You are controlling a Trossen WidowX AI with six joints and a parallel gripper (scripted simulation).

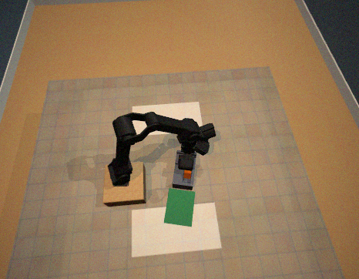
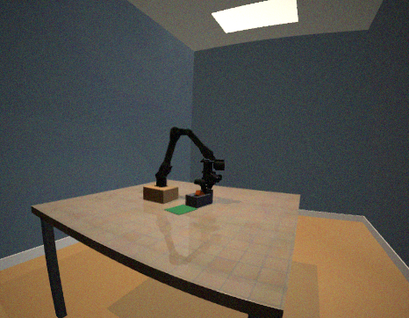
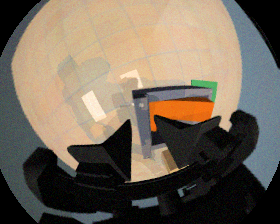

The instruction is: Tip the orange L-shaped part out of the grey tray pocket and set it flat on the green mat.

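The orange L-shaped part lies 1 cm behind my gripper tip, 4 cm to the right of it and 1 cm below it. From my gripper tip the other things lie so: green mat (4 cm behind, 22 cm to the right, 7 cm below).
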